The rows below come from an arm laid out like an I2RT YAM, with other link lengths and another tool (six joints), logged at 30 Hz.
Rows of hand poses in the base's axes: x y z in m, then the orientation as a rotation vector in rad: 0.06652 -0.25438 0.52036 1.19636 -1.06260 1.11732; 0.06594 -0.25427 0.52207 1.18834 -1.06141 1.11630; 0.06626 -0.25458 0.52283 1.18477 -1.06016 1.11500; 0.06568 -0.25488 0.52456 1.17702 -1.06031 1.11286; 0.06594 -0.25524 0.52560 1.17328 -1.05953 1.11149; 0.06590 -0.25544 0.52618 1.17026 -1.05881 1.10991; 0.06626 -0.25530 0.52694 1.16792 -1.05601 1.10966; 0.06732 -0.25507 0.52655 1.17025 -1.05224 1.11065; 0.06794 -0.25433 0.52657 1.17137 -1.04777 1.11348; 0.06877 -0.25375 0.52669 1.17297 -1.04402 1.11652
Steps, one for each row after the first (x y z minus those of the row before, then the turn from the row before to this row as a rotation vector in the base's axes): -0.00058 0.00011 0.00171 -0.00588 -0.00047 -0.00489; 0.00032 -0.00031 0.00076 -0.00286 0.00074 -0.00253; -0.00058 -0.00030 0.00173 -0.00470 -0.00062 -0.00581; 0.00026 -0.00036 0.00104 -0.00269 0.00044 -0.00280; -0.00004 -0.00020 0.00058 -0.00213 0.00069 -0.00255; 0.00036 0.00014 0.00076 -0.00314 0.00140 -0.00075; 0.00106 0.00023 -0.00039 -0.00079 0.00238 0.00295; 0.00062 0.00074 0.00002 -0.00238 0.00146 0.00367; 0.00083 0.00058 0.00012 -0.00168 0.00098 0.00389
